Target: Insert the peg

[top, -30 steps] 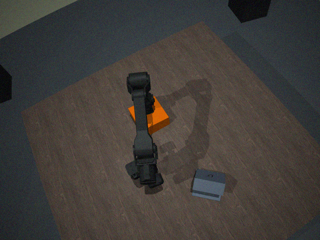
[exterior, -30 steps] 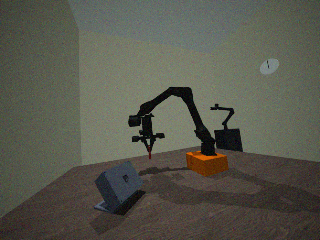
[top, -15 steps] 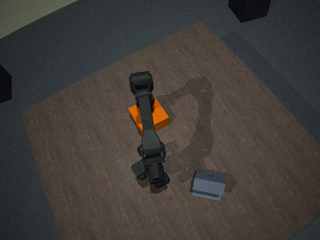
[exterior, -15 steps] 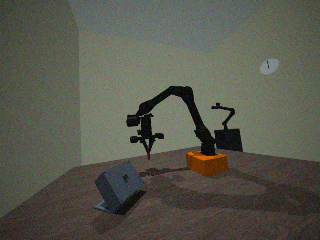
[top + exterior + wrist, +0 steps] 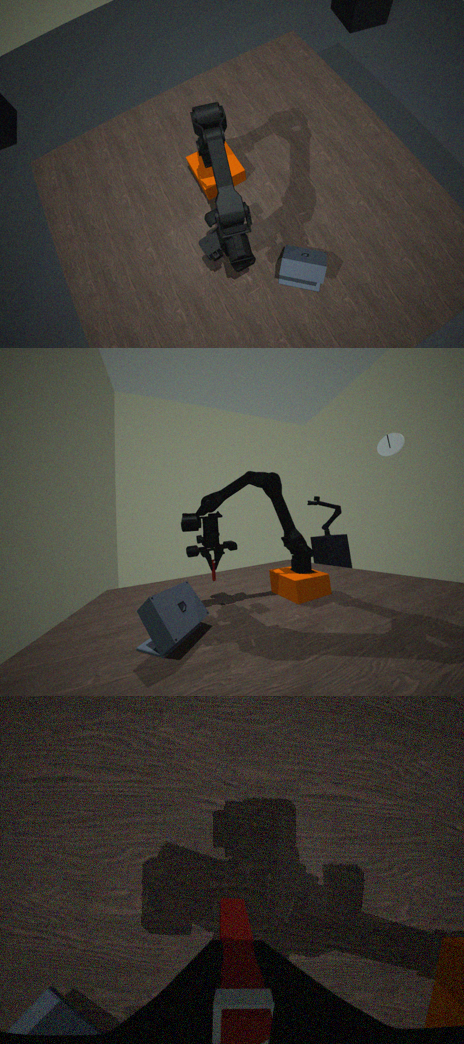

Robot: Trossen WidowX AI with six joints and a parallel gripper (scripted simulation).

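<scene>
Now: the grey sloped panel 110 mm ahead of my gripper tip, 200 mm to the left of it and 60 mm below it. The rest, counted from my gripper tip: red peg (20 mm above).
</scene>
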